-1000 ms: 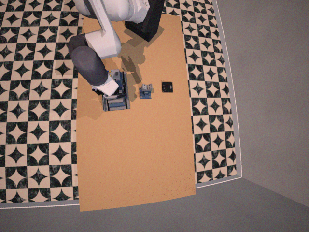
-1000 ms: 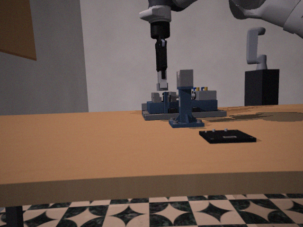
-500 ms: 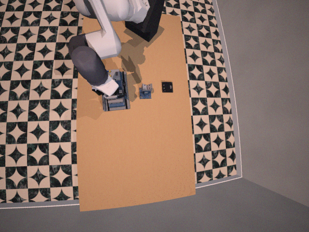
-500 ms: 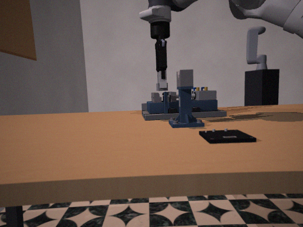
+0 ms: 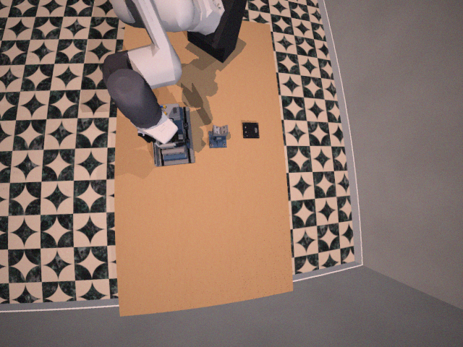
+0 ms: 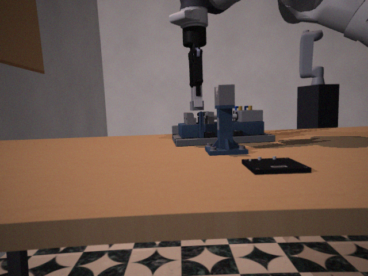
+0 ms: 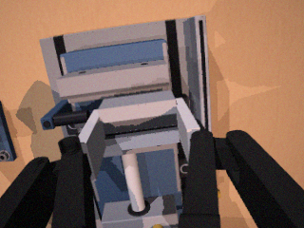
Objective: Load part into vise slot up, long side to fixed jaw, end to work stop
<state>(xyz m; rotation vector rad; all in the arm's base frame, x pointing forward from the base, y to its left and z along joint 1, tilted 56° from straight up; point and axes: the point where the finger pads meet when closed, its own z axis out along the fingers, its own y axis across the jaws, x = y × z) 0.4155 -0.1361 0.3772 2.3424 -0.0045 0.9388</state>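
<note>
My hand is 20 mm above the part. Also, from my hand: fixed jaw (70 mm below, 40 mm ahead, 10 mm to the left); then work stop (60 mm to the left, 50 mm below, 20 mm ahead); then air cylinder rod (80 mm behind, 70 mm below, 40 mm to the left).
</note>
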